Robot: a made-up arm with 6 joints. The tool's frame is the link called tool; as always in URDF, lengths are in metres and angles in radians. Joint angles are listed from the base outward.
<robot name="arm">
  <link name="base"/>
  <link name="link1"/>
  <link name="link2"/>
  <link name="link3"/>
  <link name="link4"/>
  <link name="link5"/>
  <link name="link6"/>
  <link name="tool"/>
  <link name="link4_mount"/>
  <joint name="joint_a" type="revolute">
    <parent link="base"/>
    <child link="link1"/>
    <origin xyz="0 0 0.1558" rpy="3.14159 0 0"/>
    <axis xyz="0 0 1"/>
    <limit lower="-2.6" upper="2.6"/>
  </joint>
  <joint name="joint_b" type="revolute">
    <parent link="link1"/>
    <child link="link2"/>
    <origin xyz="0.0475 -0.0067 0.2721" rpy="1.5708 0 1.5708"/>
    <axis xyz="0 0 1"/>
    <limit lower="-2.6" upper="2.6"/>
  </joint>
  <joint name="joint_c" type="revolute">
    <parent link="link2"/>
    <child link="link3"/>
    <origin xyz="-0.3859 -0.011 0.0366" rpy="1.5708 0 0"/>
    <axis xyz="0 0 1"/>
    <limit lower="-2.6" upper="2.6"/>
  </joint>
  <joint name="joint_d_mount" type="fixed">
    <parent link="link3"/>
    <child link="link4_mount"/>
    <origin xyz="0.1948 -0.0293 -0.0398" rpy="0 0 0"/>
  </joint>
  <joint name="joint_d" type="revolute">
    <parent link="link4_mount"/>
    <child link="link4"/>
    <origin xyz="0.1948 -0.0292 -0.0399" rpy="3.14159 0 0"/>
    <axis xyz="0 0 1"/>
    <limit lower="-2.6" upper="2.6"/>
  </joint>
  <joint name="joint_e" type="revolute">
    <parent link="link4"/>
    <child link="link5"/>
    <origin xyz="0.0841 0.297 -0.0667" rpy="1.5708 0 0"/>
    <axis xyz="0 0 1"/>
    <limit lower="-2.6" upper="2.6"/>
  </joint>
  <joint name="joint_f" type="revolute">
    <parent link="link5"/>
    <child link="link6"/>
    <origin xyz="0.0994 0.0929 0.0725" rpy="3.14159 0 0"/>
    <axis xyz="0 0 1"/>
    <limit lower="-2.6" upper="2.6"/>
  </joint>
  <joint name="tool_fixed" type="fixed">
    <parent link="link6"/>
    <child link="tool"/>
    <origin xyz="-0.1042 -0.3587 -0.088" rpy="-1.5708 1.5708 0"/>
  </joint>
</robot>
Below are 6 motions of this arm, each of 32 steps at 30 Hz.
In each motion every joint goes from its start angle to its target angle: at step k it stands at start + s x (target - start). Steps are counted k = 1, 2, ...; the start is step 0. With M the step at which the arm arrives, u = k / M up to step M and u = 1 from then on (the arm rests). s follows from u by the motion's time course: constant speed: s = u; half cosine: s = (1 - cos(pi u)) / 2; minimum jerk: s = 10 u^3 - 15 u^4 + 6 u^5.
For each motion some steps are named. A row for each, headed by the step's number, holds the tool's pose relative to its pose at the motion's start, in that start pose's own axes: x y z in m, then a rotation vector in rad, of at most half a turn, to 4 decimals.
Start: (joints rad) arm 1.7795 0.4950 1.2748 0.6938 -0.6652 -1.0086
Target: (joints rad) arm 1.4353 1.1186 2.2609 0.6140 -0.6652 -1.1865
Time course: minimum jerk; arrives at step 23
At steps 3, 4, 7, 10, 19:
3: 0.0074 0.0075 -0.0012 0.0142 0.0048 0.0246
4: 0.0162 0.0168 -0.0026 0.0313 0.0104 0.0541
7: 0.0639 0.0772 -0.0077 0.1314 0.0413 0.2296
10: 0.1239 0.1902 -0.0030 0.2886 0.0812 0.5160
19: 0.1655 0.5176 0.1207 0.6629 0.1049 1.3065

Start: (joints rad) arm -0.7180 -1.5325 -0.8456 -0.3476 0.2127 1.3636
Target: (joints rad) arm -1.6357 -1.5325 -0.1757 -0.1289 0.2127 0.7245
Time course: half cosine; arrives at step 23
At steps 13, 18, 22, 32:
13: 0.4986 0.2564 0.0757 0.5694 -0.5380 -0.2628
18: 0.7096 0.2441 0.2144 0.7696 -0.8396 -0.3414
22: 0.7732 0.2184 0.2752 0.8298 -0.9590 -0.3625
32: 0.7758 0.2170 0.2779 0.8322 -0.9642 -0.3633

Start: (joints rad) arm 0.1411 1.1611 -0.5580 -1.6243 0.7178 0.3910
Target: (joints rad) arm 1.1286 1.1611 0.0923 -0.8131 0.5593 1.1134
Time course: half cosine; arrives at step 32
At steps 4, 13, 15, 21, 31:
4: 0.0107 -0.0359 -0.0066 -0.0637 -0.0224 -0.0150
13: 0.0803 -0.3348 0.0286 -0.5879 -0.1966 -0.1675
15: 0.0904 -0.4181 0.0691 -0.7443 -0.2451 -0.2240
21: 0.0791 -0.6157 0.2506 -1.1966 -0.3762 -0.4224
31: 0.0108 -0.7071 0.4629 -1.5922 -0.4789 -0.6503

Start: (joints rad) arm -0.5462 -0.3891 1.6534 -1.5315 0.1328 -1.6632
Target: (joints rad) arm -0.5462 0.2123 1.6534 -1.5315 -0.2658 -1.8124
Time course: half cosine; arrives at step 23
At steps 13, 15, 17, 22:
13: 0.0013 0.0355 -0.0401 -0.5116 -0.0024 -0.0156
15: 0.0016 0.0420 -0.0490 -0.6207 -0.0026 -0.0190
17: 0.0019 0.0474 -0.0568 -0.7153 -0.0027 -0.0220
22: 0.0023 0.0545 -0.0679 -0.8463 -0.0027 -0.0262

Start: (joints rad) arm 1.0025 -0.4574 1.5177 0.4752 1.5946 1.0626
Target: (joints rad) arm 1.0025 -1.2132 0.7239 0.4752 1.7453 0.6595
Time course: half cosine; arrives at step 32
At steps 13, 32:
13: -0.0885 -0.0019 -0.0209 0.0276 0.0055 -0.3502
32: -0.1727 -0.0176 -0.0298 -0.1015 -0.2204 -0.8441

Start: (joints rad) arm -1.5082 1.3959 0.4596 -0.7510 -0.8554 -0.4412
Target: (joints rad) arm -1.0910 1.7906 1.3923 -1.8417 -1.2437 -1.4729
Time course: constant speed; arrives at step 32
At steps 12, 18, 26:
12: 0.3095 -0.1142 0.0718 0.0674 -0.3555 0.6649
18: 0.4217 -0.1483 0.1602 0.0327 -0.4273 1.0378
26: 0.5260 -0.1827 0.3076 -0.0935 -0.3860 1.5440

